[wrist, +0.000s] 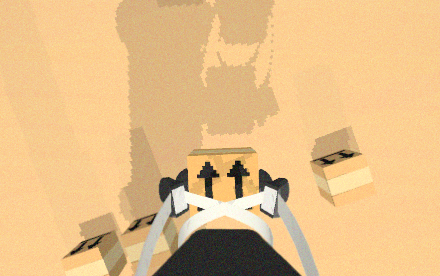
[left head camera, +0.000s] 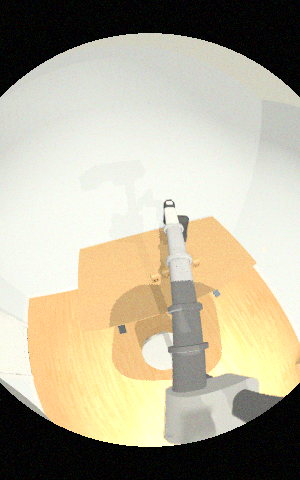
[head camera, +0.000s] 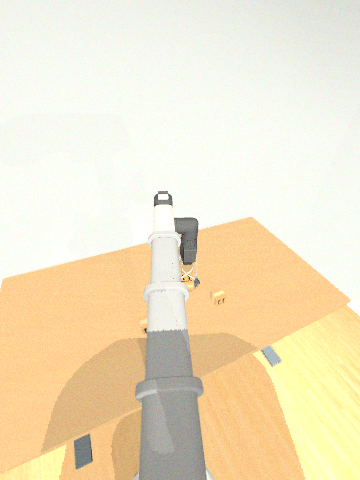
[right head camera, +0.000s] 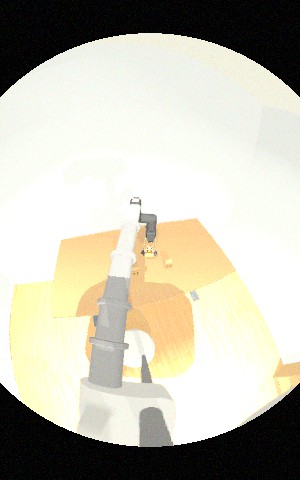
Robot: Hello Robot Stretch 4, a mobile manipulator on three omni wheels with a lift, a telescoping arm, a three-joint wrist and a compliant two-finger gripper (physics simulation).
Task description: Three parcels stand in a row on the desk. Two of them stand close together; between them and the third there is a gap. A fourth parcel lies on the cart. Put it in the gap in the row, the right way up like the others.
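Where they show: gripper, fingertip midpoint: [wrist: 223, 184] [right head camera: 148, 254]; robot's base, origin of the base link: [left head camera: 162, 349] [right head camera: 134, 347].
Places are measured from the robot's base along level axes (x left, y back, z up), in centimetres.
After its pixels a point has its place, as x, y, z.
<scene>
My gripper [head camera: 189, 281] {-8.7, -65.9, 79.4} [right head camera: 149, 252] {-8.7, -65.9, 79.4} [wrist: 223, 184] {-8.7, -65.9, 79.4} is shut on a tan parcel [head camera: 188, 286] {-9.4, -64.3, 81.1} [right head camera: 149, 255] {-9.3, -64.1, 81.0} [wrist: 223, 167] {-8.7, -68.4, 83.8}, held above the desk [head camera: 280, 280] {-58.2, -74.3, 69.3} [wrist: 400, 75] {-32.2, -77.8, 69.3} with its shadow apart from it. Its arrow face is turned up to the wrist camera, arrows pointing away from the palm. Three row parcels show arrows on their sides and tape on top. The lone parcel [head camera: 218, 298] {-22.7, -62.4, 74.3} [left head camera: 196, 263] {-23.6, -62.5, 73.9} [right head camera: 168, 263] {-23.7, -63.0, 74.1} [wrist: 345, 180] {-22.9, -65.0, 74.3} is at the right in the wrist view. The close pair, a left parcel [left head camera: 155, 278] {7.3, -51.4, 73.9} [wrist: 95, 257] {6.8, -55.7, 74.3} and its neighbour [left head camera: 165, 274] {0.4, -54.4, 73.9} [right head camera: 135, 271] {-0.4, -54.7, 73.9} [wrist: 150, 240], is at lower left. The arm partly hides the pair in the head view.
The telescoping arm [head camera: 167, 310] {-0.1, -28.8, 121.5} [left head camera: 181, 270] {0.1, -28.5, 121.5} [right head camera: 117, 290] {-0.8, -21.4, 121.6} reaches over the desk. Two dark blue-grey plates [head camera: 270, 355] [head camera: 84, 451] lie along the desk's near side. A pale wall stands behind the desk. I cannot make out the cart.
</scene>
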